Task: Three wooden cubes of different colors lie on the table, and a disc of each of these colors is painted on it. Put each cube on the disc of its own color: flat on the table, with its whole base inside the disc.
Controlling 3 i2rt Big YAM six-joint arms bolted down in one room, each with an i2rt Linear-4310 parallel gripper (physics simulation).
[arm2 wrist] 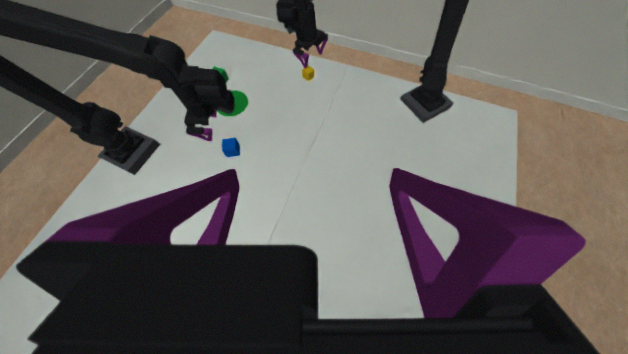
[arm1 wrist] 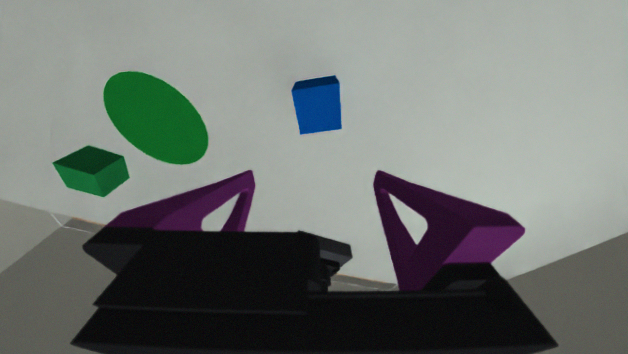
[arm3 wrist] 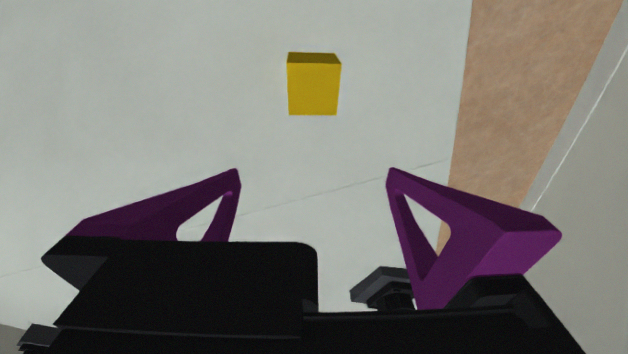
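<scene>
The blue cube (arm1 wrist: 320, 109) (arm2 wrist: 230, 147) lies on the table. Arm1's gripper (arm1 wrist: 315, 174) (arm2 wrist: 212, 124) is open and empty, above the table near it. The green cube (arm1 wrist: 95, 172) (arm2 wrist: 220, 74) lies outside the green disc (arm1 wrist: 155, 117) (arm2 wrist: 240, 103), which arm1 partly hides in the arm2 wrist view. The yellow cube (arm2 wrist: 308, 73) (arm3 wrist: 313, 89) lies near the table's edge; arm3's gripper (arm3 wrist: 314, 170) (arm2 wrist: 312, 59) is open and empty, close to it. Arm2's gripper (arm2 wrist: 314, 171) is open and empty, high above the table. The blue and yellow discs do not show.
The white table (arm2 wrist: 360, 200) has a thin seam across it. Two dark arm bases (arm2 wrist: 142, 159) (arm2 wrist: 424, 114) stand on its left and far right parts in the arm2 wrist view. Arm1's links reach in from the left, arm3's from the top. Brown floor and grey walls surround the table.
</scene>
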